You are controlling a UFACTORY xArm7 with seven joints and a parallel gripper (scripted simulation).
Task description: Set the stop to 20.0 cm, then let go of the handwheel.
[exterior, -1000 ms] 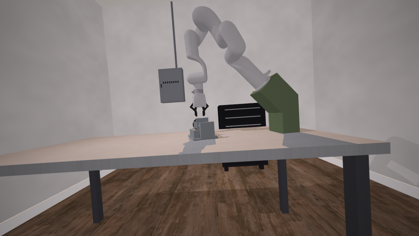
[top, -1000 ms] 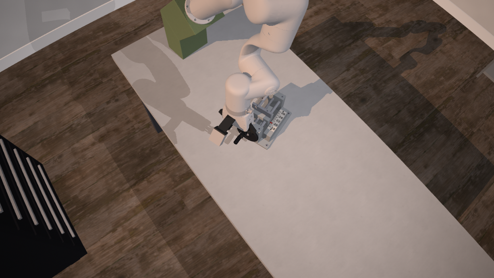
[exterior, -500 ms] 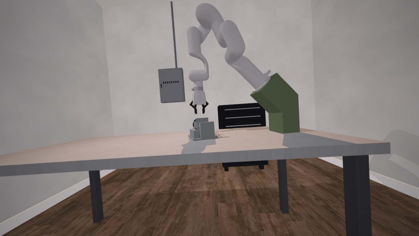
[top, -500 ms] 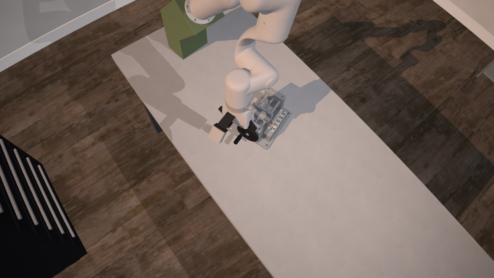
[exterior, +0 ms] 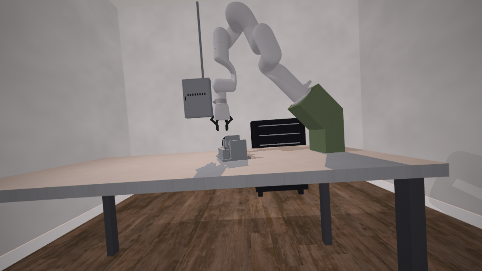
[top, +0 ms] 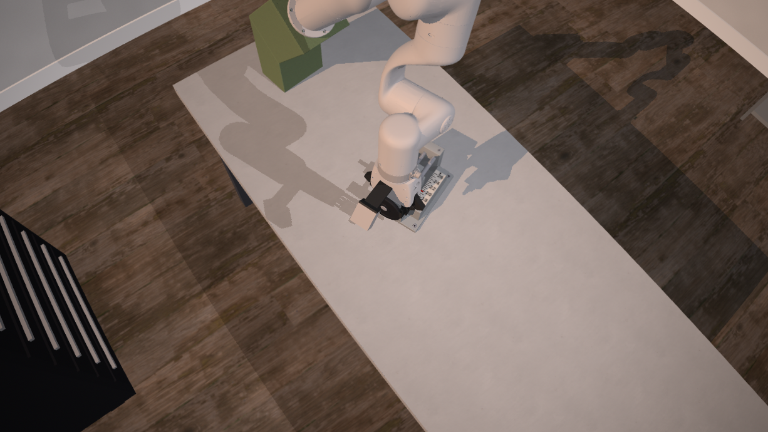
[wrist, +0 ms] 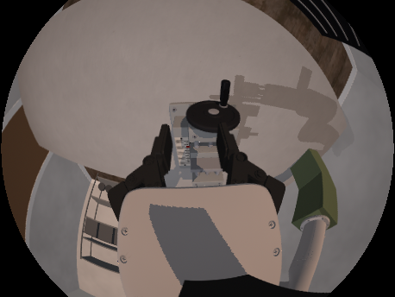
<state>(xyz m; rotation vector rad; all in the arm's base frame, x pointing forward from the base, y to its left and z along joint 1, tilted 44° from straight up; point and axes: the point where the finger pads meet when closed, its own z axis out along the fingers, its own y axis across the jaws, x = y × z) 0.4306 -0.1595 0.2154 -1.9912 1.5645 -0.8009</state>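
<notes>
My gripper is now 120 mm above the black handwheel and 50 mm past it. From my hand the other things lie so: handwheel knob (120 mm below, 50 mm behind, 20 mm to the right); grey stop block (110 mm to the left, 80 mm below, 50 mm behind).
</notes>
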